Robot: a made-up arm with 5 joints.
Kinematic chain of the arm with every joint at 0, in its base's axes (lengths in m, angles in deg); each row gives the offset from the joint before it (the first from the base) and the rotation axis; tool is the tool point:
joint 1: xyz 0 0 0.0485 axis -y
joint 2: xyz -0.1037 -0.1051 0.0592 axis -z
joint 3: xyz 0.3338 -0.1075 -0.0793 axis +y
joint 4: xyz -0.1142 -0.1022 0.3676 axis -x
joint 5: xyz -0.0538 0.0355 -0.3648 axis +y
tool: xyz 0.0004 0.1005 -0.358
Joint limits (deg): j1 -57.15..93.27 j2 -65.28..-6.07 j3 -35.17..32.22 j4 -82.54..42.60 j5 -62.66..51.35
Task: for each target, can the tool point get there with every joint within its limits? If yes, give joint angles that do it. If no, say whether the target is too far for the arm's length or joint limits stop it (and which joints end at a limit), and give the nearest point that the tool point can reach.
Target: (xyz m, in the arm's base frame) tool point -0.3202 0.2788 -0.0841
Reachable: yes | joints 14.67 -59.96 5.33 -45.63 -7.90
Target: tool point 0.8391 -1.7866 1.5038
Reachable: no: too far | nearest point 0.2582 -0.6382 0.4385 | short by 1.671 m
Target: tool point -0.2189 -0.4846 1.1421
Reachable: no: joint limits stop it (at a limit: joint 1, joint 3, joint 4) | nearest point 0.0245 -0.3193 0.6289 | short by 0.592 m
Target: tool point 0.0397 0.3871 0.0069
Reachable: yes | joints 71.15 -36.54 -22.06 -42.77 -29.40
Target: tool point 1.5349 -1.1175 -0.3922
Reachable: no: too far | nearest point 0.5413 -0.5088 -0.1069 | short by 1.200 m
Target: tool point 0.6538 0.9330 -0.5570
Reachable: no: joint limits stop it (at a limit: joint 1, joint 3, joint 4, joint 5) | nearest point 0.4518 0.4567 -0.1593 | short by 0.653 m
